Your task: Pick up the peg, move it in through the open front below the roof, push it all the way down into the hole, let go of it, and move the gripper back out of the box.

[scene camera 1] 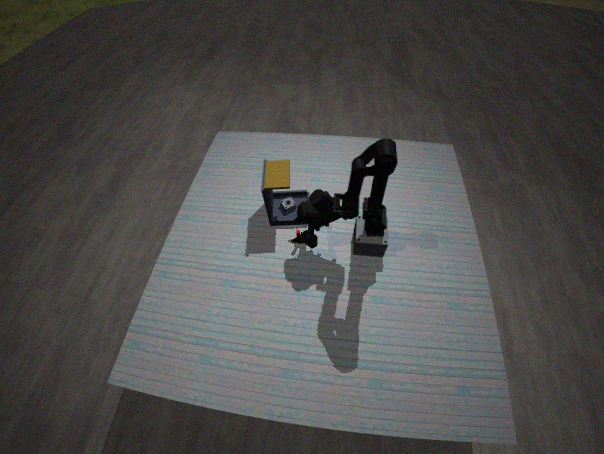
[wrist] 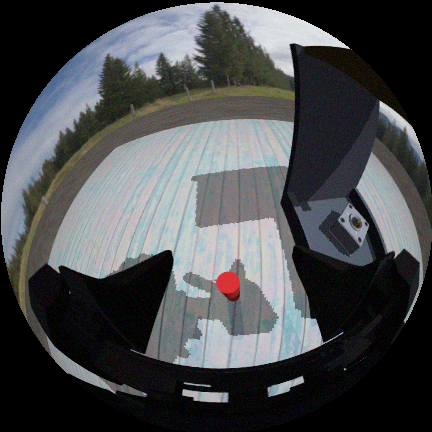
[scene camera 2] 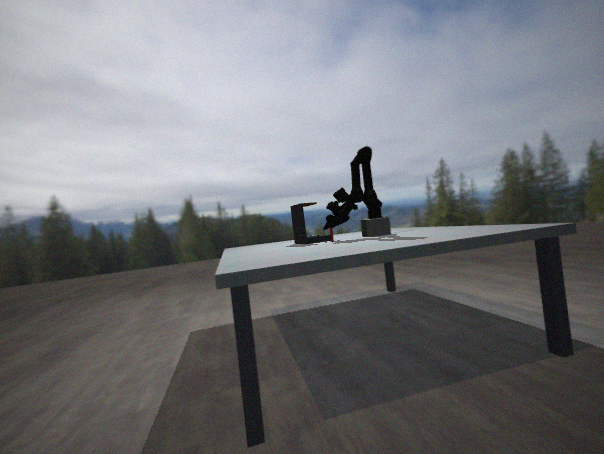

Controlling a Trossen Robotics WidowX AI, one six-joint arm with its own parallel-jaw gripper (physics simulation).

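Pixels of known places: gripper, between the fingertips: (scene camera 1: 292, 231) (wrist: 234, 255) (scene camera 2: 327, 228); arm's base, origin of its link: (scene camera 1: 374, 228) (scene camera 2: 375, 218).
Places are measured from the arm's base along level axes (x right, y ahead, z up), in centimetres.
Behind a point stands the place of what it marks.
Observation:
The red peg (scene camera 1: 298, 232) @(x -0.1, y 28.1, z -1.9 cm) (scene camera 2: 331, 234) @(x -0.2, y 28.6, z -6.0 cm) (wrist: 228, 284) @(x 0.3, y 28.1, z -1.9 cm) stands upright on the table, outside the box. My gripper (scene camera 1: 296, 230) @(x 0.7, y 30.3, z -2.7 cm) (scene camera 2: 327, 227) @(x 0.7, y 30.3, z -2.7 cm) (wrist: 234, 255) @(x 0.7, y 30.3, z -2.7 cm) is open and tilted, its fingers spread wide. In the wrist view the peg shows in the gap between the fingers, touching neither. The dark box (scene camera 1: 268, 206) @(x 9.1, y 39.6, z 2.3 cm) (scene camera 2: 298, 225) @(x 15.2, y 40.8, z 0.7 cm) (wrist: 327, 125) @(x 12.3, y 39.7, z 3.4 cm) stands beside the peg, with a yellow roof (scene camera 1: 277, 174) @(x 15.9, y 35.3, z 12.6 cm) (scene camera 2: 307, 204) @(x 9.7, y 36.2, z 11.7 cm) above part of its floor. Inside it, a light block with the hole (scene camera 1: 287, 203) @(x 17.9, y 33.5, z -7.0 cm) (wrist: 355, 223) @(x 18.2, y 33.2, z -6.6 cm) sits on the floor. In scene camera 1 the gripper's wrist covers part of the box floor.
The arm's base (scene camera 1: 371, 241) @(x -5.3, y 1.7, z -0.3 cm) (scene camera 2: 375, 226) @(x -5.9, y 4.7, z -4.5 cm) stands on the table (scene camera 1: 200, 325) @(x -33.5, y 62.1, z -9.8 cm) (scene camera 2: 475, 237) @(x -64.5, y 6.4, z -10.1 cm) to the right of the box. A low rim (scene camera 1: 297, 193) @(x 23.8, y 29.4, z -7.5 cm) runs along the far side of the box floor. The arm and box cast shadows on the table top.

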